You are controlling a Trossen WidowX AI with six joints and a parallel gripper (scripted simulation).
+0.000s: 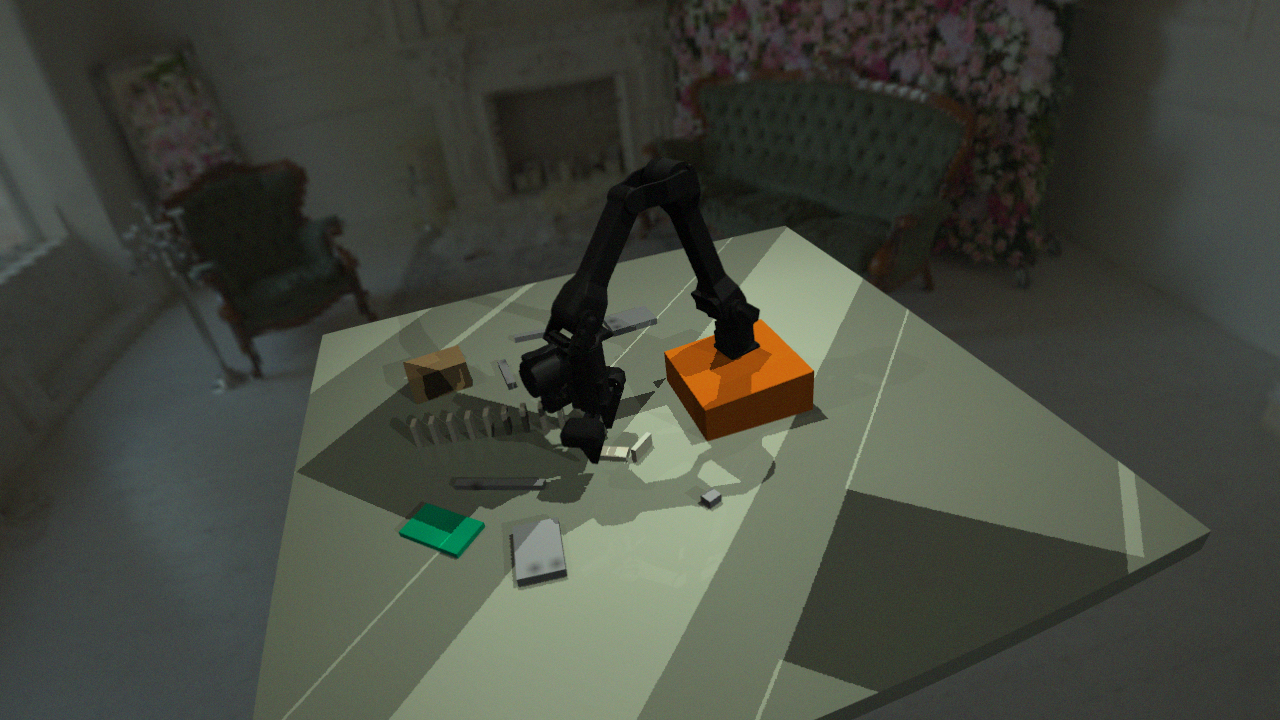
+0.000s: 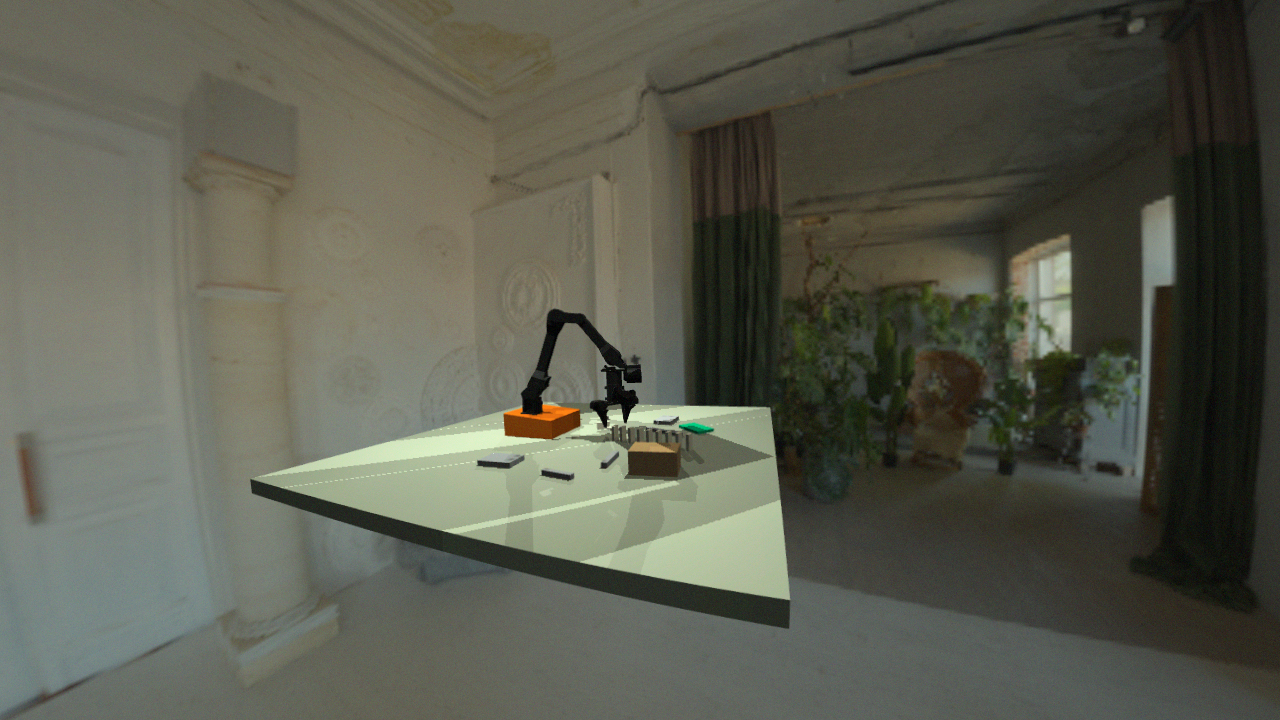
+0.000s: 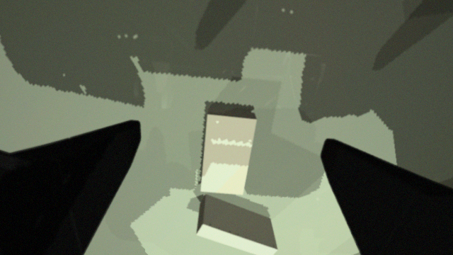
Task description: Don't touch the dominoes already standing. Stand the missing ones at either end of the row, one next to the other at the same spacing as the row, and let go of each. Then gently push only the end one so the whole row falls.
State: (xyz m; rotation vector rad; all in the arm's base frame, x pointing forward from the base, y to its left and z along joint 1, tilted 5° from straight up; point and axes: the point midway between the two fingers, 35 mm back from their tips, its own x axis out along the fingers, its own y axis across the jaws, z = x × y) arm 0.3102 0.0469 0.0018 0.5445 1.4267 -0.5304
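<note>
Now: gripper tip 290 mm short of the green tile, 20 mm to the right of it and 20 mm above it. Also, from my gripper tip: brown box 190 mm ahead, 400 mm to the right, 10 mm above; then small grey cube 90 mm behind, 200 mm to the left, 10 mm below.
</note>
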